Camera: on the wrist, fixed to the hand. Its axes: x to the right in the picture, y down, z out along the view.
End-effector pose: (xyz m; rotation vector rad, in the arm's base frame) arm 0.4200 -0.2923 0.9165 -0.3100 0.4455 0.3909
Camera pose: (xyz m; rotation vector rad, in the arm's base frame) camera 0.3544 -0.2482 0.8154 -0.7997 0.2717 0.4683
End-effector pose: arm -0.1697 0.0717 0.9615 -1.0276 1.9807 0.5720
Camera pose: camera -0.2865 0.0539 1.0116 -1.3320 1.7901 1.1083
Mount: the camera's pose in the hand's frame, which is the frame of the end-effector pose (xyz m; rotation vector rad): 0.0062 0.0875 -0.0937 -0.5109 -0.0621 -0.0433
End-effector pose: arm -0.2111 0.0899 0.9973 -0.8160 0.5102 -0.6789
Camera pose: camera -0.2371 0.0836 0.8718 -1.3264 0.6214 -0.5659
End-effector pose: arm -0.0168 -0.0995 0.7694 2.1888 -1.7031 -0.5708
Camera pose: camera -0.0438 -0.1271 0.8918 1.8559 -1.3476 -0.9712
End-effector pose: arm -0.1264 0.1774 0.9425 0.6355 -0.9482 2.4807
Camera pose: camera -0.2017 0.1841 0.8388 0.5498 -1.4999 2.0621
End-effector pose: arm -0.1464 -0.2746 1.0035 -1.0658 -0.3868 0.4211
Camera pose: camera -0.1070 -0.3052 0.8852 -1.5392 -0.5906 0.3231
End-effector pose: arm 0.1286 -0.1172 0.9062 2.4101 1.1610 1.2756
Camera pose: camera 0.1077 -0.1902 1.0097 2.0203 0.7484 1.2834
